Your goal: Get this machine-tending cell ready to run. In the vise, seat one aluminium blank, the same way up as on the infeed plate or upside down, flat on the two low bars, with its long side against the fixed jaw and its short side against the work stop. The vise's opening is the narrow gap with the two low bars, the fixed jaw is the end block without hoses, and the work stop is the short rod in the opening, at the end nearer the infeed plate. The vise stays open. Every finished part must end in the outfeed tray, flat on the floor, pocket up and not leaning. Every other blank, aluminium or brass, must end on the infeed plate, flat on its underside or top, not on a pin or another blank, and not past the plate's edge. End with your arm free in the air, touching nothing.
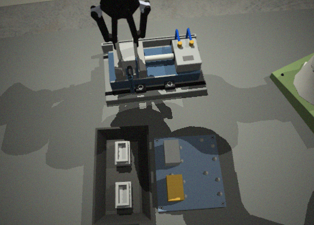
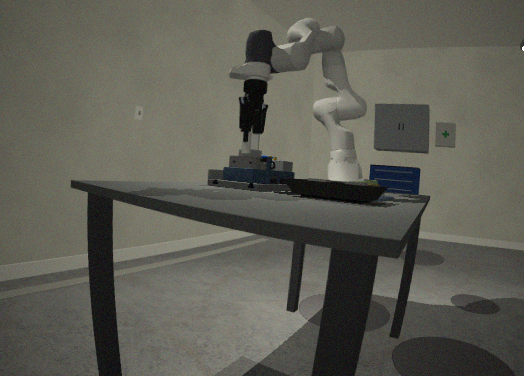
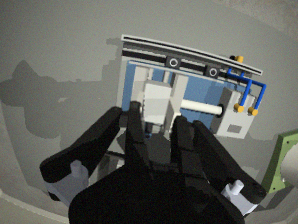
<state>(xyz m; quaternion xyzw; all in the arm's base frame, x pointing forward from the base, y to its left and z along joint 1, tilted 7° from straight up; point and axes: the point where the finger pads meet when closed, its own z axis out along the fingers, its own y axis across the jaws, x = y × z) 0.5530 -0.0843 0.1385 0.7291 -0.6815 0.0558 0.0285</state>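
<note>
Right now my hand is 6 cm above the fixed jaw and 3 cm short of it. From my hand the other things lie so: work stop (5 cm to the left, 5 cm below); moving jaw (6 cm below, 4 cm behind); vise (10 cm below, 7 cm behind).
</note>
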